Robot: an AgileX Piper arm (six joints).
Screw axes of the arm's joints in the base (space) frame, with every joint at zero. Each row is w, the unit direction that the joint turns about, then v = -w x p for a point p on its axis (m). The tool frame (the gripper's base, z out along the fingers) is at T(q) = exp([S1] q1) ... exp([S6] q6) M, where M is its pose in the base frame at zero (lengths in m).
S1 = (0, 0, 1, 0, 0, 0)
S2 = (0, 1, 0, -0.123, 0, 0)
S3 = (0, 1, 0, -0.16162, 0, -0.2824)
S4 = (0.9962, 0, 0.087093, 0, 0.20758, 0)
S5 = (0, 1, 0, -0.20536, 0, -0.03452)
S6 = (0.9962, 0, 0.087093, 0, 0.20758, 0)
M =
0.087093 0 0.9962 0.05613
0 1 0 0
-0.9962 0 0.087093 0.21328
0 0 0 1
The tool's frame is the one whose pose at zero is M.
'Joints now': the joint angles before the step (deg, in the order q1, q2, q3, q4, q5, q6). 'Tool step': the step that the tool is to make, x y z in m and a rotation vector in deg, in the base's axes. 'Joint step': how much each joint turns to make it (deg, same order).
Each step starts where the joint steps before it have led.
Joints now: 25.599 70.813 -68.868 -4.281 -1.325 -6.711
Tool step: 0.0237 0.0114 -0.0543 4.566 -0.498 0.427
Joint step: -0.008 5.213 8.962 3.788 -16.603 0.115
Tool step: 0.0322 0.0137 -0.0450 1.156 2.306 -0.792
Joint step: 0.008 8.736 1.456 2.413 -8.611 -0.243
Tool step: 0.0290 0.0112 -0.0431 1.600 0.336 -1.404
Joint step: 0.005 9.250 -0.004 2.164 -9.650 -0.131
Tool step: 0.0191 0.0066 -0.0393 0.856 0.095 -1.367
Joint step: -0.003 7.685 -0.004 1.441 -7.992 0.005
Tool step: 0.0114 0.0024 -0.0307 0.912 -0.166 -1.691
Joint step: 0.005 5.784 -0.003 1.751 -6.373 -0.100
